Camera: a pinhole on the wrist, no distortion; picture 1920 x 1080 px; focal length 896.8 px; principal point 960.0 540.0 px. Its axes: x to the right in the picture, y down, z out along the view. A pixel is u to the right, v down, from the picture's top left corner.
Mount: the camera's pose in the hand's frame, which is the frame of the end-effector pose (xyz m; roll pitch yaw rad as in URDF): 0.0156 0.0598 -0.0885 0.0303 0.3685 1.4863
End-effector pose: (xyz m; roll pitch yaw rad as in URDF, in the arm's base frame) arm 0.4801 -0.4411 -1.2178 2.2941 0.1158 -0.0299
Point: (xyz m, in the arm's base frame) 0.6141 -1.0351 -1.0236
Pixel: 1488.9 450.4
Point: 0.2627 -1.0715 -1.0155
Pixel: 1393.5 996.0
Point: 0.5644 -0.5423 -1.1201
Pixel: 1346.3 174.2
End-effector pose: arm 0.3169 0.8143 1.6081 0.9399 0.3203 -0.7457
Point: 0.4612 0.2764 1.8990
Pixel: 837.5 73.3
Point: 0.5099 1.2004 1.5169
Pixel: behind the camera
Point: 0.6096 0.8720 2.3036
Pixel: 1803.6 777.3
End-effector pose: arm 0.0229 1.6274 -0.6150 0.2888 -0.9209 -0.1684
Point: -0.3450 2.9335 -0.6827
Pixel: outside the picture
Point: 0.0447 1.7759 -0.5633
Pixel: 1465.1 438.2
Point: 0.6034 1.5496 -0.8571
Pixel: behind the camera
